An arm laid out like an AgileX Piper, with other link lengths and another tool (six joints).
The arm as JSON. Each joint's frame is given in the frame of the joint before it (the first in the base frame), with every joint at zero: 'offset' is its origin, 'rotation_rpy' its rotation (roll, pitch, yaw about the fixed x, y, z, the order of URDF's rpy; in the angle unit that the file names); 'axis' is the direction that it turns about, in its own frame. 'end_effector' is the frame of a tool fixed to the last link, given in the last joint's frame.
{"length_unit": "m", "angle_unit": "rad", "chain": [
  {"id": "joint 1", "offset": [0.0, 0.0, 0.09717], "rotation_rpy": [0.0, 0.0, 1.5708], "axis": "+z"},
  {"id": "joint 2", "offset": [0.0, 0.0, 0.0], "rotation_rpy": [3.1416, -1.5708, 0.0], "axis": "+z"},
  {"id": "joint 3", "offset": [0.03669, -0.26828, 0.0], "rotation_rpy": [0.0, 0.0, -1.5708], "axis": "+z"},
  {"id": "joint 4", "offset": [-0.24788, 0.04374, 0.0], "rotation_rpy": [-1.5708, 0.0, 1.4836], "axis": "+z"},
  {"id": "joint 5", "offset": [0.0, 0.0, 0.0], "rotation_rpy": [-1.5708, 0.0, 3.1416], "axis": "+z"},
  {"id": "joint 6", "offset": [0.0, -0.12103, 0.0], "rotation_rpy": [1.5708, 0.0, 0.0], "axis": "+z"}
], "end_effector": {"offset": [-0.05, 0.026, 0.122], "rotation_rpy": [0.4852, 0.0, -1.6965]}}
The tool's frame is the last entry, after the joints.
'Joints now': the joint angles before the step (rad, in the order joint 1, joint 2, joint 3, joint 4, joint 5, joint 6). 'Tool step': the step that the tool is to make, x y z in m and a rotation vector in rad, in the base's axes. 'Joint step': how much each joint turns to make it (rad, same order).
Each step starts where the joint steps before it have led.
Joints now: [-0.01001, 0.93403, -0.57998, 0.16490, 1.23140, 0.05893]
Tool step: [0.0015, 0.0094, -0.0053, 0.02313, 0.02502, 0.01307]
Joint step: [0.02558, 0.04245, -0.00073, 0.02494, -0.01745, 0.00252]
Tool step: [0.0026, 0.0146, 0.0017, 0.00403, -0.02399, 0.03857]
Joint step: [0.08839, 0.00111, 0.00004, 0.00154, -0.03373, 0.04405]
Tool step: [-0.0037, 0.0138, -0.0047, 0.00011, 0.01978, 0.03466]
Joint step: [0.08532, 0.02634, 0.00022, 0.00002, -0.01583, 0.04871]
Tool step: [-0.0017, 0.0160, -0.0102, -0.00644, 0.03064, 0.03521]
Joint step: [0.09701, 0.06217, -0.00186, -0.00002, -0.03938, 0.05577]
